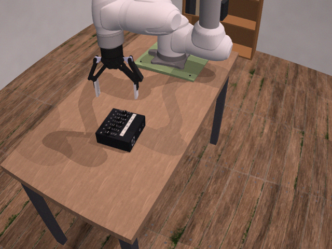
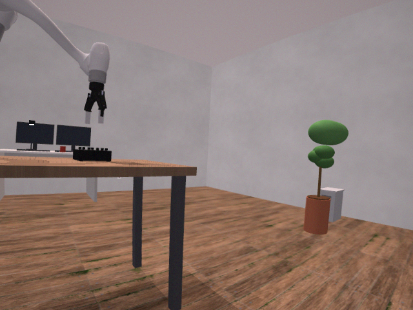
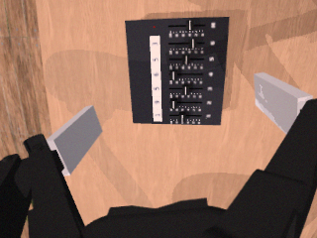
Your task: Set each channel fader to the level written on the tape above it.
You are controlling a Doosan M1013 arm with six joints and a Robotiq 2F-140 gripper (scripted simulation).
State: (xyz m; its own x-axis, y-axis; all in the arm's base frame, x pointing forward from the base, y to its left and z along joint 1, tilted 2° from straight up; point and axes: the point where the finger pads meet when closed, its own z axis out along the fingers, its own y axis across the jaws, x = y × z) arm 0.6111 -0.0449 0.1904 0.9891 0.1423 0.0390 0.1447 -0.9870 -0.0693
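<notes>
The channel 1 fader lies 140 mm below my hand and 60 mm behind it. Also, from my hand: channel 6 fader: 140 mm below, 50 mm ahead, 20 mm to the right; channel 2 fader: 140 mm below, 40 mm behind, 10 mm to the left; channel 4 fader: 140 mm below, 10 mm to the left.
</notes>
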